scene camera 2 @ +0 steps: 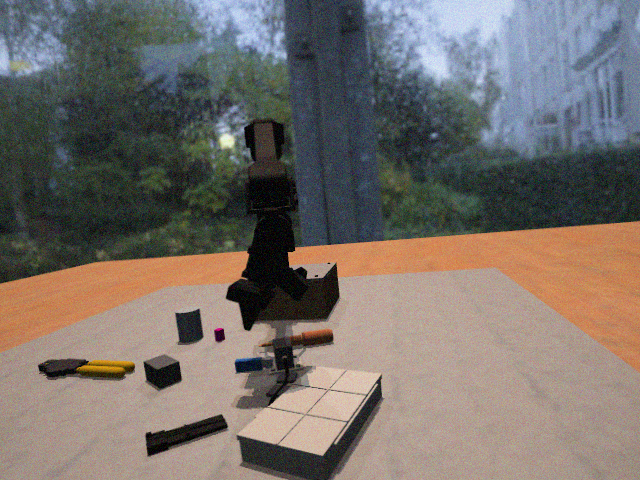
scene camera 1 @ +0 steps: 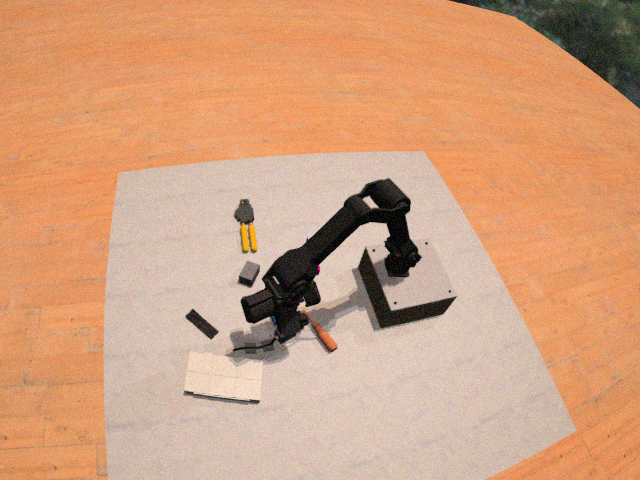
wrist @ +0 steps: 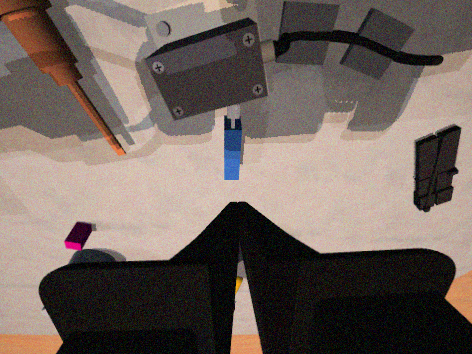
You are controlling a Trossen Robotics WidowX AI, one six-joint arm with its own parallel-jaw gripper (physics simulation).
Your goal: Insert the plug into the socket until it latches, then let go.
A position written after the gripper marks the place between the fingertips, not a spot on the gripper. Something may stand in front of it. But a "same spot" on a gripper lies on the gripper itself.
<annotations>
gripper: scene camera 2; scene camera 1; wrist 237,209
same spot on gripper: (scene camera 1: 289,321) = (scene camera 2: 294,273)
</annotations>
